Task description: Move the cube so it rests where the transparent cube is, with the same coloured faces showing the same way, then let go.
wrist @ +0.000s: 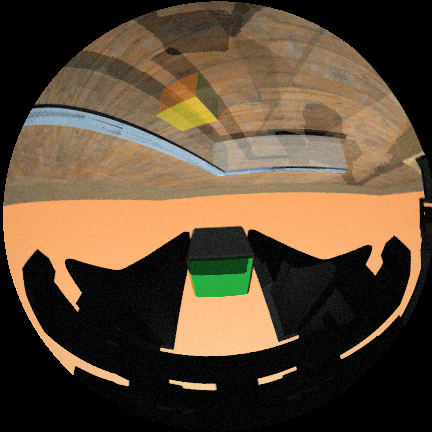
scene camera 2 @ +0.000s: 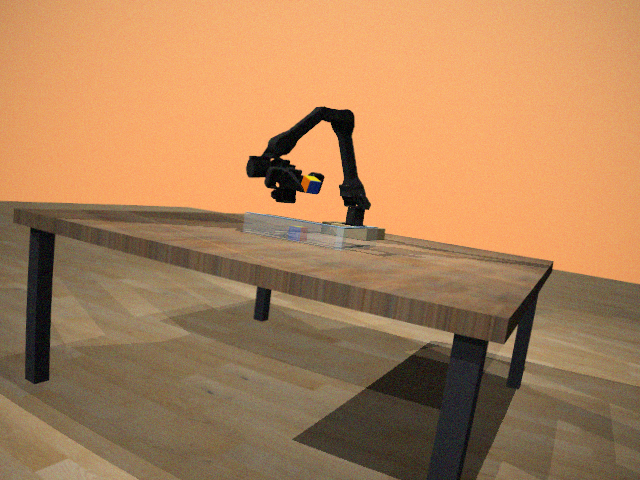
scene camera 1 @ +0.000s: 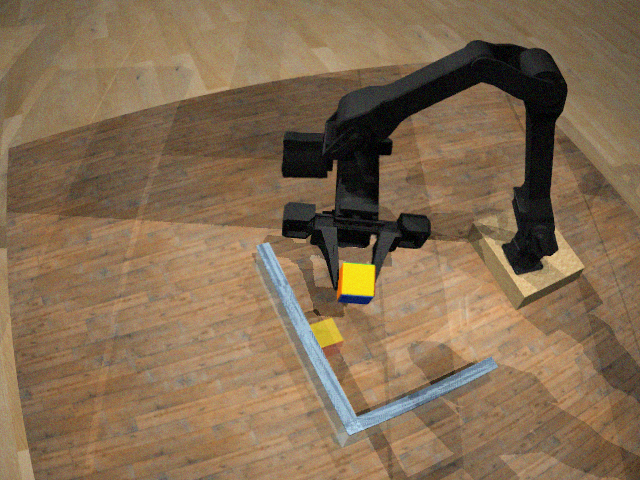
Labels:
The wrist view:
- my gripper
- cube: held by my gripper
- transparent cube
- grey L-shaped rail
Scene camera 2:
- my gripper
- grey L-shaped rail
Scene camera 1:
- my gripper
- cube
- transparent cube
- grey L-shaped rail

